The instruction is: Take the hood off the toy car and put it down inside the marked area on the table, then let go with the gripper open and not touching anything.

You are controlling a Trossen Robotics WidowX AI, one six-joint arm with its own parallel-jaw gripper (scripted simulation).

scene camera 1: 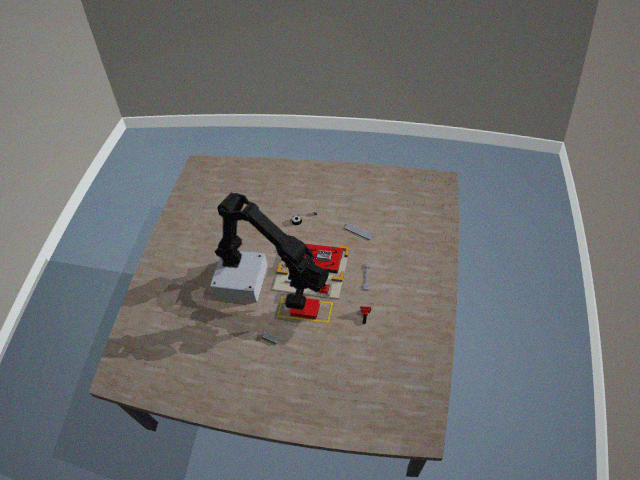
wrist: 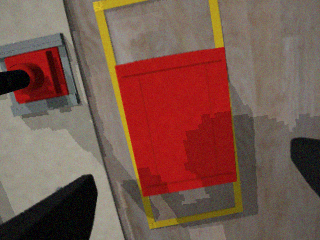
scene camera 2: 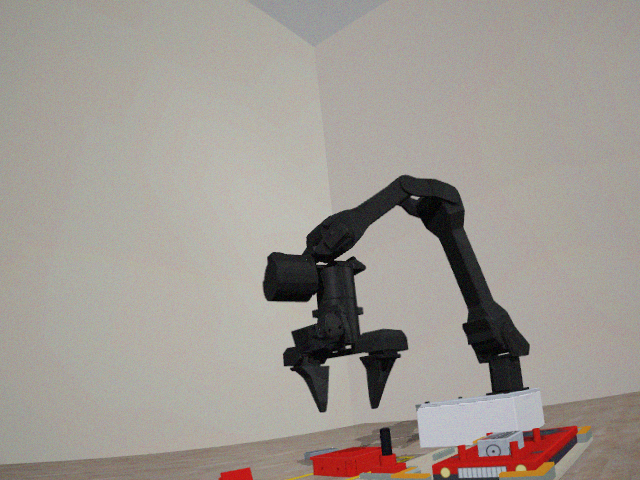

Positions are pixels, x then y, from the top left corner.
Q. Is my gripper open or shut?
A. Open.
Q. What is my gripper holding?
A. Nothing.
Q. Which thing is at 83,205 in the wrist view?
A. My gripper.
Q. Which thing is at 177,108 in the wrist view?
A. A red hood.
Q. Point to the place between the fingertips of my gripper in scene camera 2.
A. At 347,410
